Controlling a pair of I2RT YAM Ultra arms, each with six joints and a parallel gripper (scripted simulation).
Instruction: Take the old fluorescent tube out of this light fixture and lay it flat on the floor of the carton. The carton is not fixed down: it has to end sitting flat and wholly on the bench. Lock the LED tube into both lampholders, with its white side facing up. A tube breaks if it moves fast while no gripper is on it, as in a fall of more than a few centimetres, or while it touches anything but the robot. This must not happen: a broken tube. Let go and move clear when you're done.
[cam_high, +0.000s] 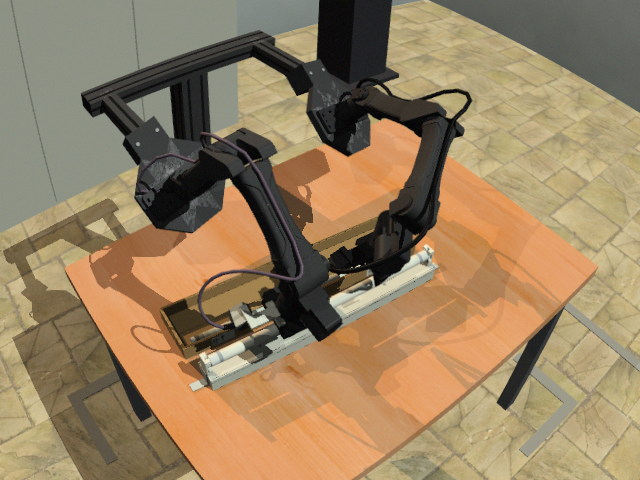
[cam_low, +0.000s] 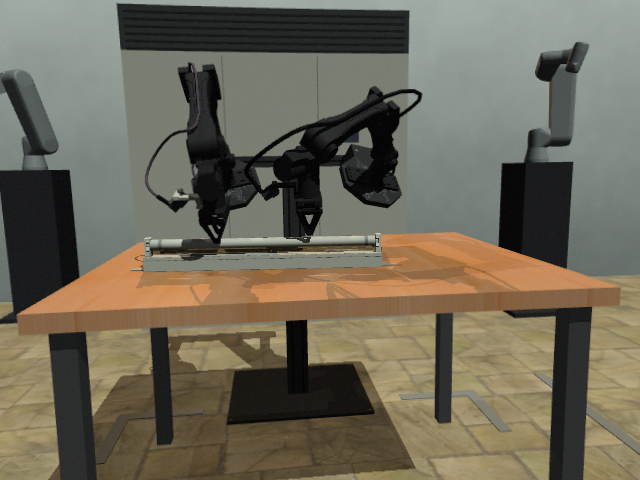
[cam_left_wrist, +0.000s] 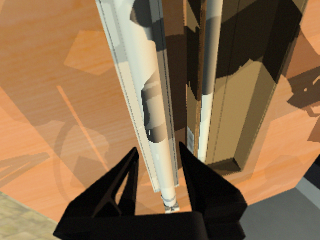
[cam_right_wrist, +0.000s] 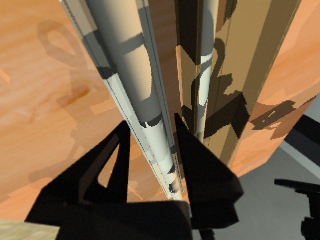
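My left gripper is now 120 mm to the left of the light fixture, 40 mm above it and 20 mm past it.
My right gripper is now 12 cm to the right of the light fixture, 3 cm above it and 1 cm short of it.
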